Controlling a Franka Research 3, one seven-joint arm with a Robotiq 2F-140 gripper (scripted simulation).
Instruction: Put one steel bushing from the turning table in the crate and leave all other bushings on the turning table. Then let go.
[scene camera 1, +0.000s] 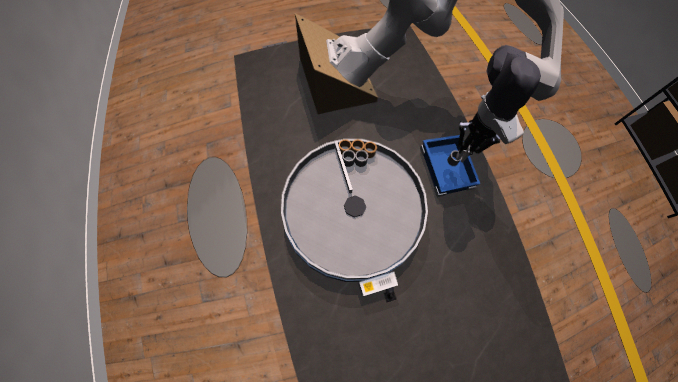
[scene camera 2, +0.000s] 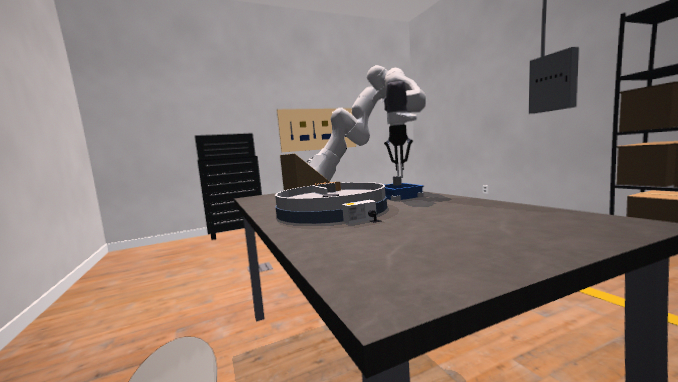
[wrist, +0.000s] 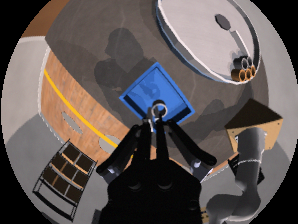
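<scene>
Blue crate (scene camera 1: 436, 151) visible. Also the gripper (scene camera 1: 459, 158), (wrist: 153, 111).
</scene>
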